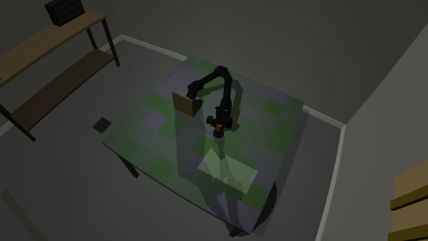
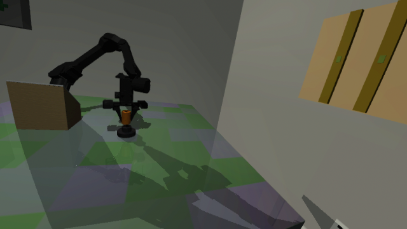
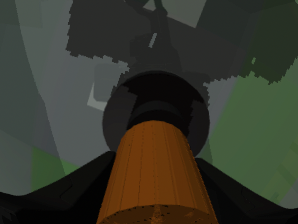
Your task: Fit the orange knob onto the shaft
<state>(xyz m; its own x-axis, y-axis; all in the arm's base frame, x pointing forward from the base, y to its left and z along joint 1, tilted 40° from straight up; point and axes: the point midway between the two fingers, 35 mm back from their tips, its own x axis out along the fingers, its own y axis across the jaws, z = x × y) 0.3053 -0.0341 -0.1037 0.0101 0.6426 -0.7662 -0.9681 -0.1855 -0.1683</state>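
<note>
My gripper tip is 2 cm below the orange knob. The rest, counted from my gripper tip: dark round pedestal 4 cm below.
</note>
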